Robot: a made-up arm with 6 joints. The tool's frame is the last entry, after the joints. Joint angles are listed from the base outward.
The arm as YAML. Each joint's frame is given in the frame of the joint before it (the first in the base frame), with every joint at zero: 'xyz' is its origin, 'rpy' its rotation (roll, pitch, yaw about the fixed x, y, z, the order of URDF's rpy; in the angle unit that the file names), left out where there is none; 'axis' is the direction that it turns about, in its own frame. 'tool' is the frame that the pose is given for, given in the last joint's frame.
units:
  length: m
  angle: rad
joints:
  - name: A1
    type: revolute
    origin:
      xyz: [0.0, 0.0, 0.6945]
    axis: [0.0, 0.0, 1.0]
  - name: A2
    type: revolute
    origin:
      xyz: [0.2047, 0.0, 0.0]
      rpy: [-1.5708, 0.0, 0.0]
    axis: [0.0, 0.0, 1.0]
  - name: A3
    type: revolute
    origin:
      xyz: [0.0, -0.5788, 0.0]
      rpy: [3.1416, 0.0, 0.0]
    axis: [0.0, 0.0, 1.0]
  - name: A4
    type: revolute
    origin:
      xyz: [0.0, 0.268, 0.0]
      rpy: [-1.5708, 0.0, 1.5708]
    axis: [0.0, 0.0, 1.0]
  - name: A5
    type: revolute
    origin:
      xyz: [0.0, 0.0, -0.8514]
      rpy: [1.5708, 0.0, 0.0]
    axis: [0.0, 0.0, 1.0]
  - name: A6
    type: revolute
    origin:
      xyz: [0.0, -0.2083, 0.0]
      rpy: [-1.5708, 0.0, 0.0]
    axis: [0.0, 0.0, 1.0]
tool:
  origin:
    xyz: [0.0, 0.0, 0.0]
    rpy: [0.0, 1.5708, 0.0]
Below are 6 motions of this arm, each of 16 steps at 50 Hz.
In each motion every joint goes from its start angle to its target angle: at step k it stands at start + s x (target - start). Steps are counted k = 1, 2, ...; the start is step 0. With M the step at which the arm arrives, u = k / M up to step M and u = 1 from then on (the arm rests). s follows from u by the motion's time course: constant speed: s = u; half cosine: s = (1 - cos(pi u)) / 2; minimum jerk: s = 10 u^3 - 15 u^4 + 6 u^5.
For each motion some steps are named. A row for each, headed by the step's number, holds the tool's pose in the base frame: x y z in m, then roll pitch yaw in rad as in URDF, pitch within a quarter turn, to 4 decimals.
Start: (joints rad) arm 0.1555 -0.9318 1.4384 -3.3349 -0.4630 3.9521
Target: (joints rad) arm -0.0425 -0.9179 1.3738 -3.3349 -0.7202 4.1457
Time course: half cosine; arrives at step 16
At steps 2, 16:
2: -1.2370 -0.2028 1.5069 2.4683 -0.3079 -2.9017
16: -1.2230 0.0256 1.5374 2.2658 -0.1379 -3.0558

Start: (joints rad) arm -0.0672 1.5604 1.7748 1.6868 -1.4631 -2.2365
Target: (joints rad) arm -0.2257 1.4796 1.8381 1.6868 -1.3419 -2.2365
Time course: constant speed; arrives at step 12
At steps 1, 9, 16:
1: 1.5498 -0.3310 1.1855 0.8790 -0.1388 -1.5615
9: 1.4721 -0.4835 1.2950 0.9634 -0.1710 -1.6029
16: 1.4367 -0.5366 1.3355 0.9943 -0.1862 -1.6196

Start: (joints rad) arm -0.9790 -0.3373 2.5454 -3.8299 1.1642 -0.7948
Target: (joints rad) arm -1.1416 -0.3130 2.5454 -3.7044 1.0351 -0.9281
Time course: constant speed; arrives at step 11
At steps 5, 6, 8, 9, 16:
5: -0.3614 0.8562 1.3813 2.2338 -0.9527 0.9450
6: -0.3510 0.8607 1.3847 2.2250 -0.9612 0.9509
8: -0.3301 0.8694 1.3913 2.2054 -0.9774 0.9642
9: -0.3195 0.8736 1.3946 2.1946 -0.9849 0.9716
16: -0.2983 0.8815 1.4009 2.1711 -0.9990 0.9880

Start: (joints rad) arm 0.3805 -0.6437 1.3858 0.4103 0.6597 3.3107
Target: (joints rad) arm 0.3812 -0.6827 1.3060 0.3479 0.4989 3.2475
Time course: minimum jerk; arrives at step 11
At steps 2, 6, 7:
2: -0.8884 -0.3014 1.9000 -0.3653 -0.4861 -3.0367
6: -0.8722 -0.3054 1.9244 -0.3182 -0.5889 -2.9983
7: -0.8670 -0.3062 1.9313 -0.3047 -0.6193 -2.9873

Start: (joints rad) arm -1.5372 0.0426 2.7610 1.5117 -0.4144 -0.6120
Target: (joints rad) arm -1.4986 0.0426 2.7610 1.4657 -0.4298 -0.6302
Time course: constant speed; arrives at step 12
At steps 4, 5, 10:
4: -0.1230 0.8230 1.4619 2.0735 -0.4144 2.0771
5: -0.1258 0.8224 1.4622 2.0779 -0.4158 2.0819
10: -0.1400 0.8190 1.4636 2.0997 -0.4230 2.1059

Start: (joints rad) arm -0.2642 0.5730 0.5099 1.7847 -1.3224 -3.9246
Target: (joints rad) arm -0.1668 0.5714 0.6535 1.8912 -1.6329 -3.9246
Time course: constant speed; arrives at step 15
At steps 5, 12, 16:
5: 1.3209 -0.5169 1.4869 2.3021 -0.2445 -1.6494
12: 1.2904 -0.4458 1.5553 2.4093 -0.2987 -1.7734
16: 1.2749 -0.4147 1.5825 2.4605 -0.3133 -1.8299

